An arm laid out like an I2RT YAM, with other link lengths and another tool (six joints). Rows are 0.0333 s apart.
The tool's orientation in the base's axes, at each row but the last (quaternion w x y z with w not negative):
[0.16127, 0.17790, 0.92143, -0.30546]
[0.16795, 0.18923, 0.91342, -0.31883]
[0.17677, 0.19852, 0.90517, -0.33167]
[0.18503, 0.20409, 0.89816, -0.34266]
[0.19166, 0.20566, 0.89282, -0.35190]
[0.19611, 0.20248, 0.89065, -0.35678]
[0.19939, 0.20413, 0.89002, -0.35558]
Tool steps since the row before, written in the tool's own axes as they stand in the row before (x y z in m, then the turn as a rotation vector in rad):
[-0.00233, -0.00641, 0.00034, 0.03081, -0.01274, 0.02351]
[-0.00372, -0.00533, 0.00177, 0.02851, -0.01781, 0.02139]
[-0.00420, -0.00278, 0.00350, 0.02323, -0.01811, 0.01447]
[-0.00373, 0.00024, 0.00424, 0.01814, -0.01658, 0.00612]
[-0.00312, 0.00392, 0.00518, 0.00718, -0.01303, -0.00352]
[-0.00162, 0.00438, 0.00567, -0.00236, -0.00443, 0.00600]
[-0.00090, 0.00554, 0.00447, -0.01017, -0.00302, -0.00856]
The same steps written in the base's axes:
[-0.00061, -0.00555, 0.00393, -0.02826, -0.01707, -0.02396]
[0.00116, -0.00590, 0.00305, -0.02894, -0.01993, -0.01878]
[0.00294, -0.00531, 0.00086, -0.02585, -0.01678, -0.01127]
[0.00410, -0.00366, -0.00132, -0.02239, -0.01118, -0.00388]
[0.00562, -0.00177, -0.00415, -0.01328, -0.00454, 0.00605]
[0.00472, -0.00151, -0.00543, 0.00100, -0.00775, -0.00038]
[0.00449, 0.00028, -0.00559, 0.00519, 0.00186, 0.01247]

